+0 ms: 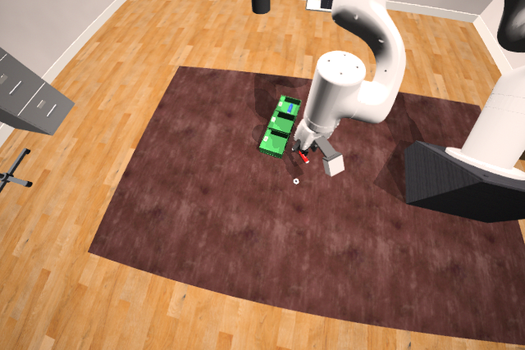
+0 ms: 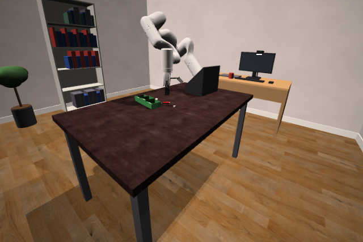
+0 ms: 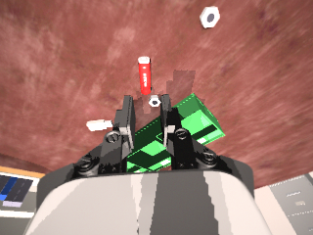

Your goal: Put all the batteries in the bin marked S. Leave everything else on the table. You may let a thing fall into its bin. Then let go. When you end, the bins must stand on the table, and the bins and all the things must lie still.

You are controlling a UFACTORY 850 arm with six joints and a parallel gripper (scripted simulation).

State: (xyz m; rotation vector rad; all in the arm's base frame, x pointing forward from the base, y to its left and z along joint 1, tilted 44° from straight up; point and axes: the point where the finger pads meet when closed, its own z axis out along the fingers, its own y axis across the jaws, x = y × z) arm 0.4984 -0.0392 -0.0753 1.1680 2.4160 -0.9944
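My hand is 10 mm to the left of the red battery and 90 mm above it. Round my hand: green bin 100 mm ahead, 120 mm to the right, 70 mm below; then white block 130 mm to the right, 90 mm below; then blue battery 80 mm ahead, 200 mm to the right, 80 mm below.
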